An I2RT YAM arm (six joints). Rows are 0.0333 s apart.
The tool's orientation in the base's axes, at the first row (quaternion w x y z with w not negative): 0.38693 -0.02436 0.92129 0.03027
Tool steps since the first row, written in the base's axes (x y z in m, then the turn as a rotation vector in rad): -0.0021 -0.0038 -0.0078 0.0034 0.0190 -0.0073; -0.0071 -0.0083 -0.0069 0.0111 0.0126 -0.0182; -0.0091 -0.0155 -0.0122 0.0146 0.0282 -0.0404; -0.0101 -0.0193 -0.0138 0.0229 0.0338 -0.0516; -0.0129 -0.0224 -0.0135 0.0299 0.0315 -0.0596; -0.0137 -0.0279 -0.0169 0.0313 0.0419 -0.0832; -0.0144 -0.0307 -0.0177 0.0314 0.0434 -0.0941; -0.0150 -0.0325 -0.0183 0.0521 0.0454 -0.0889; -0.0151 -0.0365 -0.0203 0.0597 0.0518 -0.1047; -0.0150 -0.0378 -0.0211 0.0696 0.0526 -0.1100; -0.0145 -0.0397 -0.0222 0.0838 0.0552 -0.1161; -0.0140 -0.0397 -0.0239 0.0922 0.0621 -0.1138; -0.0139 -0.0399 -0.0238 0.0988 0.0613 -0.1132
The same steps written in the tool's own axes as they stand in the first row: 0.0071 -0.0039 0.0037 0.0024 0.0184 0.0089; 0.0101 -0.0080 -0.0008 0.0050 0.0111 0.0216; 0.0154 -0.0153 0.0009 0.0180 0.0256 0.0407; 0.0173 -0.0191 0.0010 0.0201 0.0302 0.0549; 0.0191 -0.0219 -0.0014 0.0210 0.0272 0.0653; 0.0223 -0.0275 0.0000 0.0367 0.0366 0.0835; 0.0234 -0.0303 -0.0002 0.0443 0.0376 0.0913; 0.0243 -0.0321 -0.0003 0.0261 0.0384 0.1026; 0.0258 -0.0361 0.0007 0.0319 0.0437 0.1195; 0.0264 -0.0374 0.0013 0.0288 0.0436 0.1303; 0.0269 -0.0394 0.0022 0.0232 0.0450 0.1449; 0.0277 -0.0395 0.0038 0.0155 0.0514 0.1497; 0.0276 -0.0397 0.0038 0.0105 0.0502 0.1540
